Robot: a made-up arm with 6 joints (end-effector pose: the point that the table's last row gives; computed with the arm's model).
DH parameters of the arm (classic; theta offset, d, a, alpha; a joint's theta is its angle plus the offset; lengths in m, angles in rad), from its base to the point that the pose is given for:
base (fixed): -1.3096 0 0.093 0
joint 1: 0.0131 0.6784 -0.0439 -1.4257
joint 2: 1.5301 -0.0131 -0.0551 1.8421
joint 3: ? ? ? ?
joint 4: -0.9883 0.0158 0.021 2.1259
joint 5: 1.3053 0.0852 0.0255 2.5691
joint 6: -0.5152 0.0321 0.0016 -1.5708
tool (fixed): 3.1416 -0.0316 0 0
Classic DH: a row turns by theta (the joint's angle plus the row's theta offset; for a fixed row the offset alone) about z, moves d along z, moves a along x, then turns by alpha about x.
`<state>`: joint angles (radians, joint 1 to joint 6).
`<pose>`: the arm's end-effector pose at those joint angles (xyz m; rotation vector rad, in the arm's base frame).
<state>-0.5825 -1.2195 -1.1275 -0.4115 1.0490 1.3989</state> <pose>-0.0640 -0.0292 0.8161 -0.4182 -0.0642 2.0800</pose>
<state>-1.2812 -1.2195 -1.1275 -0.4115 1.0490 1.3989</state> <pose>-0.0044 0.0132 0.8161 -0.3727 0.0744 1.3912</pose>
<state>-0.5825 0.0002 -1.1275 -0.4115 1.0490 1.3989</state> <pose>-0.0891 -0.1612 0.7061 -0.0564 -1.4599 1.7512</pose>
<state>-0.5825 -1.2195 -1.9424 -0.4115 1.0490 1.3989</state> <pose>-0.0638 -0.0031 0.8210 -0.0482 -0.2011 1.3493</pose>
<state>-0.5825 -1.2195 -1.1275 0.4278 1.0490 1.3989</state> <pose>-0.1013 -0.0301 0.8501 -1.2675 -0.2064 1.5681</pose>
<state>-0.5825 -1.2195 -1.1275 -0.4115 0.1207 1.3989</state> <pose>-0.0884 -0.0463 0.8506 -0.8778 0.6784 1.4550</pose>
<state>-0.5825 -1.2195 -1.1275 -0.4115 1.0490 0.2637</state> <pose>-0.0831 -0.0022 0.8239 0.7977 -0.7207 2.0615</pose>
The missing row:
joint 3: -0.4787 0.1641 0.0872 -1.5783
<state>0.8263 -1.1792 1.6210 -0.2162 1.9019 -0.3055</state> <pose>0.0068 -0.1330 0.8693 0.4554 -2.0442 -0.2219</pose>
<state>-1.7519 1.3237 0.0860 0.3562 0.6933 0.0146</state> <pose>0.0189 -0.0240 0.4833 2.3636 1.8228 -0.5058</pose>
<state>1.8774 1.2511 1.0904 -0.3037 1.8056 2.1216</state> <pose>0.0754 -0.0835 0.5528 -0.5472 3.0411 0.1028</pose>
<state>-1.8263 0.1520 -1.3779 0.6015 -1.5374 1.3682</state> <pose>-0.1269 0.1145 0.7415 1.0192 0.7759 -1.2329</pose>
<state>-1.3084 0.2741 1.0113 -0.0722 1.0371 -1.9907</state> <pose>-0.1661 -0.1474 0.6367 -1.5532 -0.0585 -2.4351</pose>
